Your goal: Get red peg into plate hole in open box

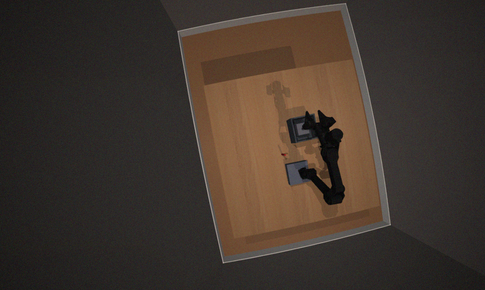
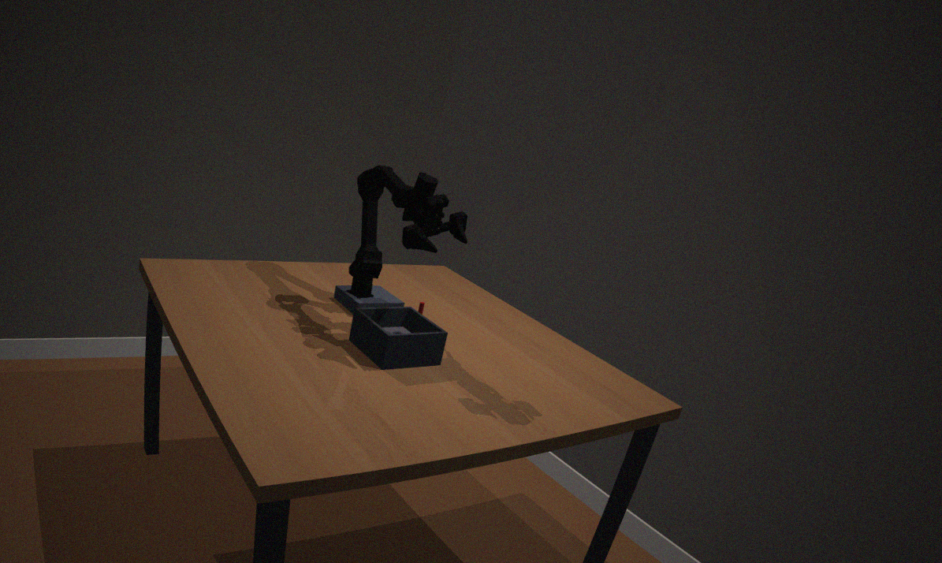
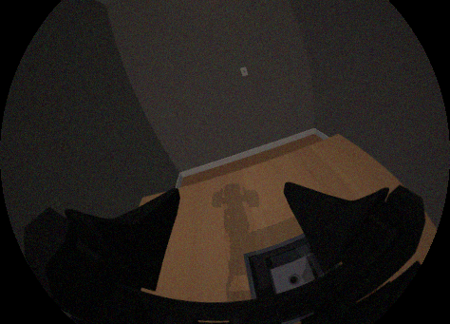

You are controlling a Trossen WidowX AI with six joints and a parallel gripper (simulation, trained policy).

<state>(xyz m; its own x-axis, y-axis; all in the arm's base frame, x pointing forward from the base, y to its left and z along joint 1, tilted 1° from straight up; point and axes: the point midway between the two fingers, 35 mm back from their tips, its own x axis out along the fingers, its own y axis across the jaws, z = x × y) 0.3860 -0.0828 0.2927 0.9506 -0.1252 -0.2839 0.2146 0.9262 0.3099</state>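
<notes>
My gripper tip is 30 cm above the red peg, 22 cm past it and 18 cm to the right of it. From my gripper tip the other things lie so: light plate 29 cm below, 9 cm behind, 4 cm to the right; then dark box 31 cm below, 9 cm behind, 4 cm to the right.
</notes>
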